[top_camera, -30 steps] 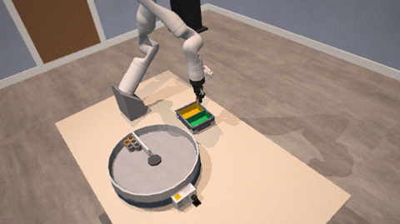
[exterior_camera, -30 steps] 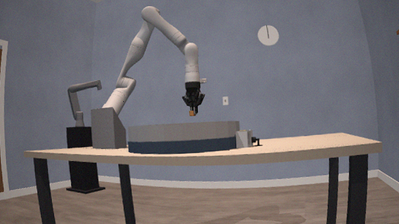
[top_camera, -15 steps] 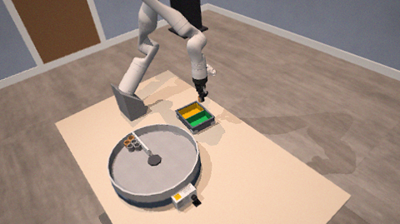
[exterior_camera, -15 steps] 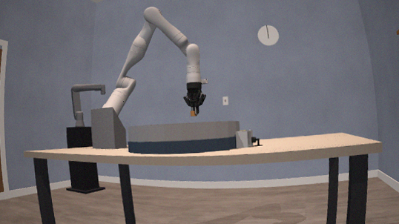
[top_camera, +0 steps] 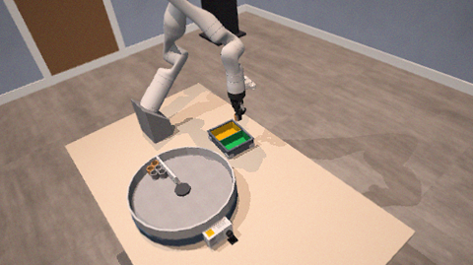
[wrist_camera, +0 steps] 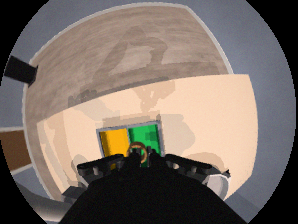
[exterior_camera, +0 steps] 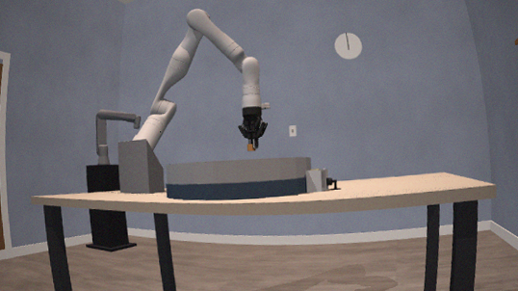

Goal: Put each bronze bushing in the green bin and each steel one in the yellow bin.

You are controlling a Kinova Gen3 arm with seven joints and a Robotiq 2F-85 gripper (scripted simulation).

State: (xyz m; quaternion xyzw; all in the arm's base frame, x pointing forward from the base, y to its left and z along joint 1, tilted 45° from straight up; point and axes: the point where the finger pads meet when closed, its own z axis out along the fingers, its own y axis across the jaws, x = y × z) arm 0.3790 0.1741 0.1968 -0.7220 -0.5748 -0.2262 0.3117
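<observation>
Right now the bin is 15 cm below my hand, 4 cm behind it and 3 cm to the right of it. From my hand the other things lie so: grey turntable (37 cm to the right, 12 cm below, 10 cm ahead).
</observation>
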